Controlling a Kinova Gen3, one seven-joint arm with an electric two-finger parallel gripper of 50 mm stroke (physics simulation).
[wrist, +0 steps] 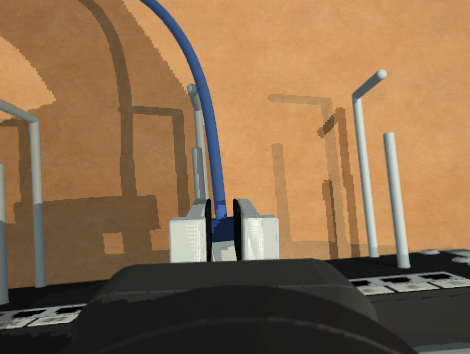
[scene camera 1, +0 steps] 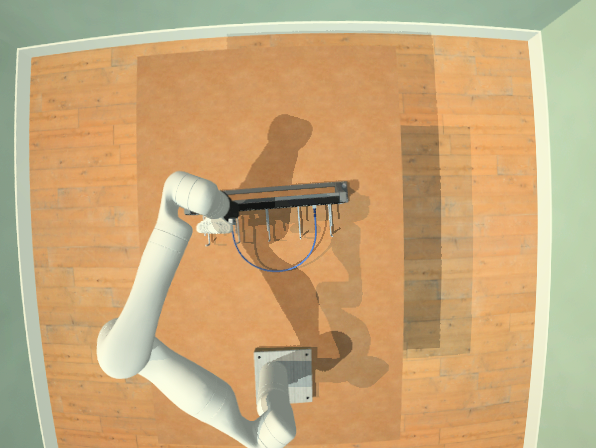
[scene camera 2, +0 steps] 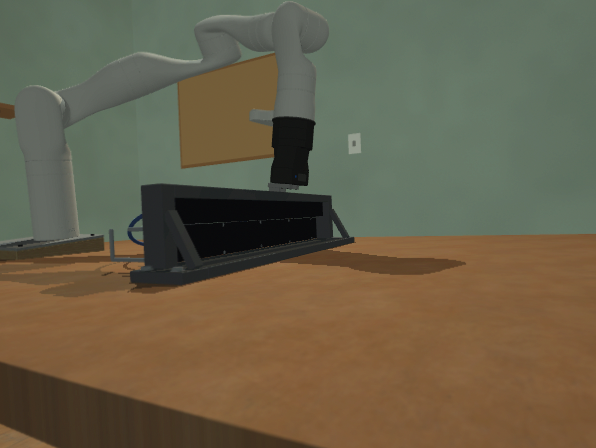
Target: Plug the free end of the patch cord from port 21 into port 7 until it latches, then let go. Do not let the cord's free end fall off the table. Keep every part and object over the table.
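Frame: origin at the arm's base, x ahead, y left, z up, level; metres.
Where they show: gripper, between the fingertips: [wrist: 222, 220] [scene camera 1: 231, 221]; arm's base, origin of its link: [scene camera 1: 273, 374] [scene camera 2: 57, 237].
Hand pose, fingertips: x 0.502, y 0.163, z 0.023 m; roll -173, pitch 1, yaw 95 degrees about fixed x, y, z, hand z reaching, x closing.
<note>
Each offset is from my fingertips to the top centre of the thing. "*": to the spot under its first point.
The blue patch cord [scene camera 1: 277, 271] [scene camera 2: 133, 235] [wrist: 194, 65] runs in a wide loop in front of the black patch panel [scene camera 1: 290, 202] [scene camera 2: 159, 225] [wrist: 425, 310]. Its far end @[* dx +0.053, dy -0.253, dz +0.024 m] [scene camera 1: 314, 210] sits at the panel's right part in the top view. My gripper [scene camera 1: 232, 220] [wrist: 222, 220] is shut on the free end's plug @[* dx +0.004, dy +0.001, dz +0.007 m] [wrist: 223, 230], whose dark blue boot and clear body show between the fingertips. The plug is upright to the fingers, close to the panel's port face. The gripper body hides the ports right below it, so port 7 and the plug's tip do not show.
Bent grey cord guides [scene camera 1: 299, 222] [scene camera 2: 112, 245] [wrist: 362, 165] stick out from the panel front. One guide @[* dx -0.055, dy -0.019, dz -0.040 m] [wrist: 198, 125] stands just left of the cord, close to the left finger in the wrist view. Port openings @[* dx +0.019, dy +0.078, dz +0.025 m] [wrist: 402, 281] show right and left of the gripper body.
</note>
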